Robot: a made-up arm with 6 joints. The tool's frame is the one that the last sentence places. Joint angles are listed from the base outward.
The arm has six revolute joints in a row. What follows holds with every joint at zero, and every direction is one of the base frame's. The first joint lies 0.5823 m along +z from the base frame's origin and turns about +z. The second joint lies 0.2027 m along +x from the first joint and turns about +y. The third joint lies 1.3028 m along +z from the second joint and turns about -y. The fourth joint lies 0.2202 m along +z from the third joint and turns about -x. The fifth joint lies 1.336 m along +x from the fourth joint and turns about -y. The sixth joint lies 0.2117 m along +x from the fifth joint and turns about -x. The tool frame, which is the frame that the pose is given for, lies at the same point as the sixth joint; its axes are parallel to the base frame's.
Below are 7 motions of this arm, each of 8 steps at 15 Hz.
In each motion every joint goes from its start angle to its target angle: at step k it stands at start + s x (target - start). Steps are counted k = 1, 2, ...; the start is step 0. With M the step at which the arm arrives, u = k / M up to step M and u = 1 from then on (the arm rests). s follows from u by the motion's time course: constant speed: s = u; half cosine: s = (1 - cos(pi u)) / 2; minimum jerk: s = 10 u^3 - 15 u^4 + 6 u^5.
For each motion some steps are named. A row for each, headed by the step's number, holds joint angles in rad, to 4 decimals.
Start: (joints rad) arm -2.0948 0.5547 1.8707 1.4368 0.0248 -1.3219
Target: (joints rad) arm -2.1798 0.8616 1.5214 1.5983 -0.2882 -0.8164
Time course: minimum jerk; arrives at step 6
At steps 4, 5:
4: -2.1620 0.7972 1.5947 1.5644 -0.2225 -0.9225
5: -2.1768 0.8507 1.5338 1.5926 -0.2771 -0.8343

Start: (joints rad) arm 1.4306 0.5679 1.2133 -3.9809 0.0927 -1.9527
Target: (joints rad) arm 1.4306 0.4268 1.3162 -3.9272 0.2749 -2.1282
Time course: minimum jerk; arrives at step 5
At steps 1, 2, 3, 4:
1: 1.4306 0.5597 1.2193 -3.9778 0.1033 -1.9629
2: 1.4306 0.5231 1.2460 -3.9639 0.1505 -2.0084
3: 1.4306 0.4716 1.2835 -3.9442 0.2171 -2.0725
4: 1.4306 0.4350 1.3102 -3.9303 0.2643 -2.1180

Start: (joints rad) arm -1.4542 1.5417 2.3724 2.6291 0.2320 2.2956
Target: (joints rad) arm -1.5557 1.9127 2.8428 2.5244 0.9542 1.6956
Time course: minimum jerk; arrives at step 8
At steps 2, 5, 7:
2: -1.4647 1.5801 2.4211 2.6183 0.3068 2.2335
5: -1.5278 1.8106 2.7133 2.5532 0.7554 1.8607
7: -1.5541 1.9067 2.8352 2.5261 0.9426 1.7052

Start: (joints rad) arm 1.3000 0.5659 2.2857 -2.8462 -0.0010 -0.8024
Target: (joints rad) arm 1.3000 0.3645 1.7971 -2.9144 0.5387 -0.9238
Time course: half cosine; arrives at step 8
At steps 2, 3, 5, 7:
2: 1.3000 0.5364 2.2141 -2.8562 0.0780 -0.8202
3: 1.3000 0.5037 2.1349 -2.8673 0.1656 -0.8399
5: 1.3000 0.4267 1.9479 -2.8933 0.3721 -0.8863
7: 1.3000 0.3722 1.8157 -2.9118 0.5182 -0.9192

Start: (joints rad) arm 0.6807 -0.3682 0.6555 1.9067 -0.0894 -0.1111
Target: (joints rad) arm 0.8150 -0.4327 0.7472 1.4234 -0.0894 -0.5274
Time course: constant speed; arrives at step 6
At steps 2, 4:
2: 0.7255 -0.3897 0.6861 1.7456 -0.0894 -0.2499
4: 0.7702 -0.4112 0.7166 1.5845 -0.0894 -0.3886

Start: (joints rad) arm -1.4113 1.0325 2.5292 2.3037 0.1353 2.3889
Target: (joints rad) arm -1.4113 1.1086 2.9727 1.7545 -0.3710 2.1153
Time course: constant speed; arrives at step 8
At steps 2, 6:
2: -1.4113 1.0515 2.6401 2.1664 0.0087 2.3205
6: -1.4113 1.0896 2.8618 1.8918 -0.2444 2.1837

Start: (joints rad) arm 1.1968 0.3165 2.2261 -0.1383 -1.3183 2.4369
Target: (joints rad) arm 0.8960 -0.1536 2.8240 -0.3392 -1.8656 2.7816
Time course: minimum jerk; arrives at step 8
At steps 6, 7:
6: 0.9271 -0.1049 2.7621 -0.3184 -1.8089 2.7459
7: 0.9008 -0.1461 2.8144 -0.3360 -1.8568 2.7761

